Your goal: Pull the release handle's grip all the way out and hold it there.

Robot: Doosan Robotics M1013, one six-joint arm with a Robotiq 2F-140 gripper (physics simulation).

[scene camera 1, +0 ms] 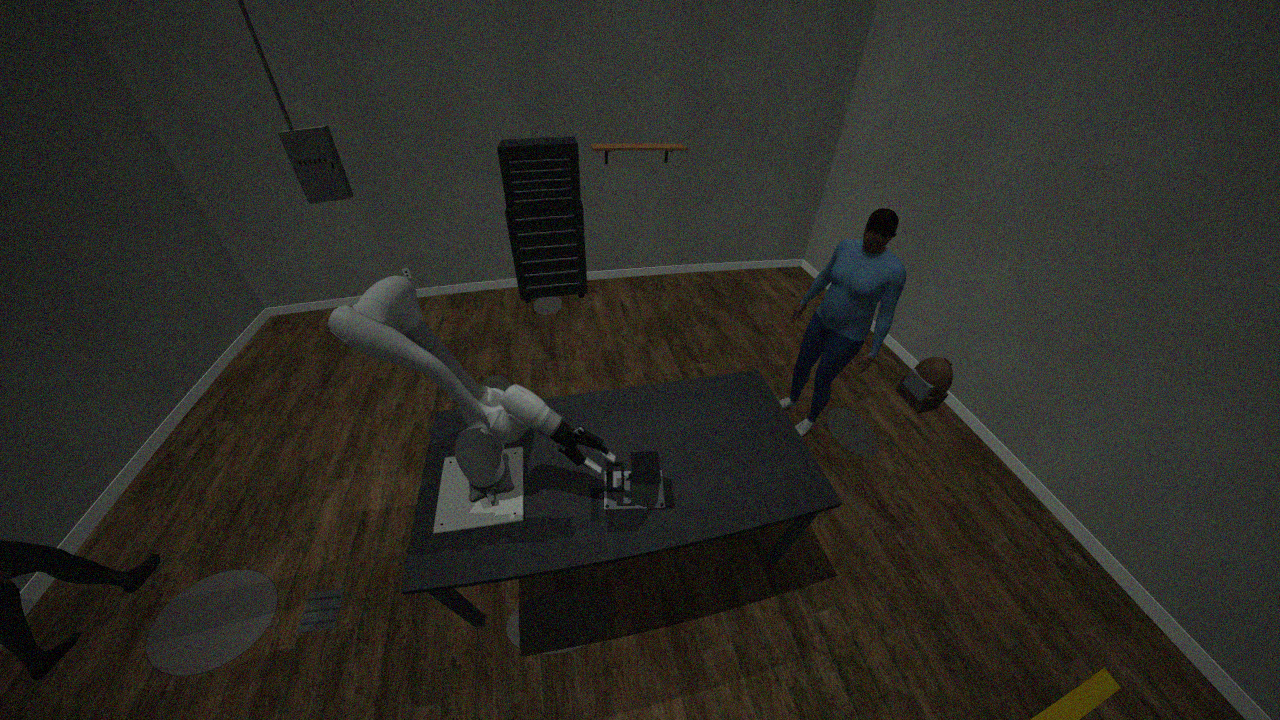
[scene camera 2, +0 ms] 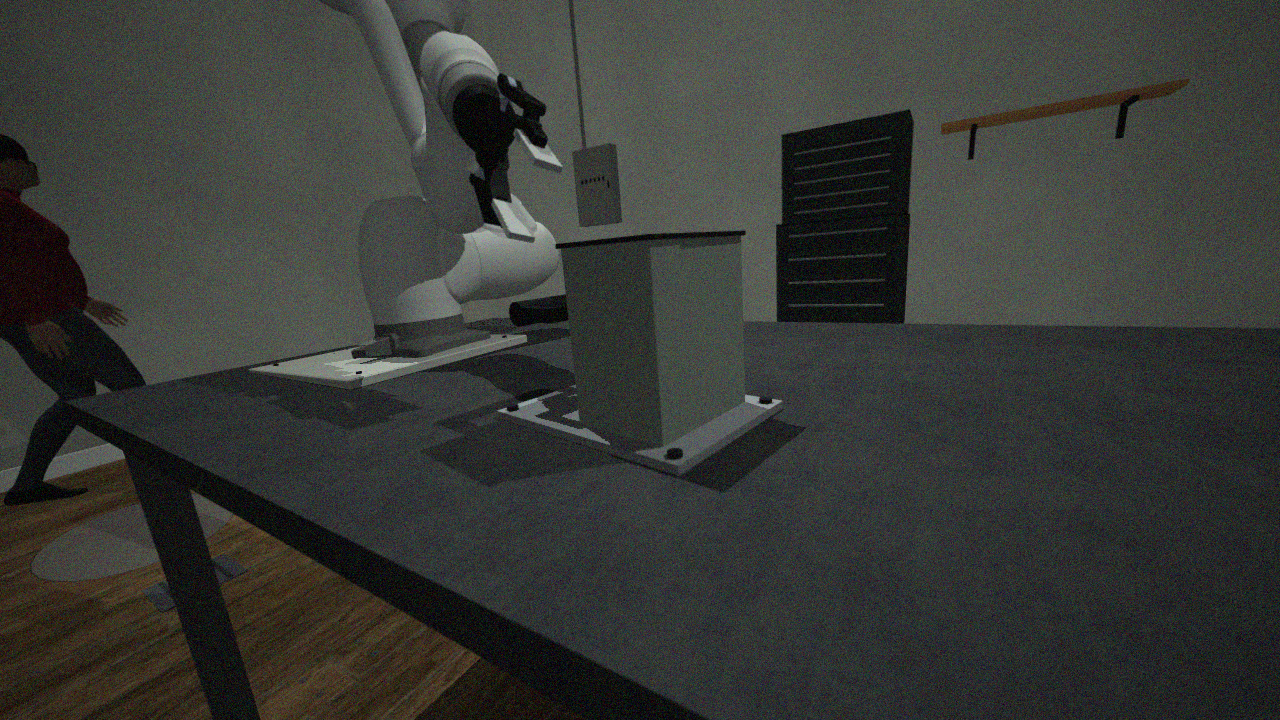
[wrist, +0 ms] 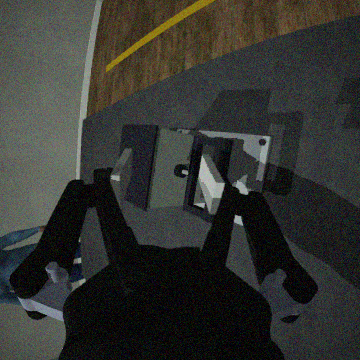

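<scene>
The release handle's box is grey with a dark top and stands on a light base plate. The handle's black rectangular frame is on the box's robot-facing side, beside a small round knob. It is hidden behind the box in scene camera 2. How far out the grip stands is unclear. My gripper is partly open and empty, tilted above the handle side. In the wrist view, one finger overlaps the frame and the other overlaps the box's top; contact is unclear.
The box stands on a dark table. The arm's mounting plate lies on the same table. A person in blue stands beyond the table. A person in red stands at the left. A tall cabinet stands behind.
</scene>
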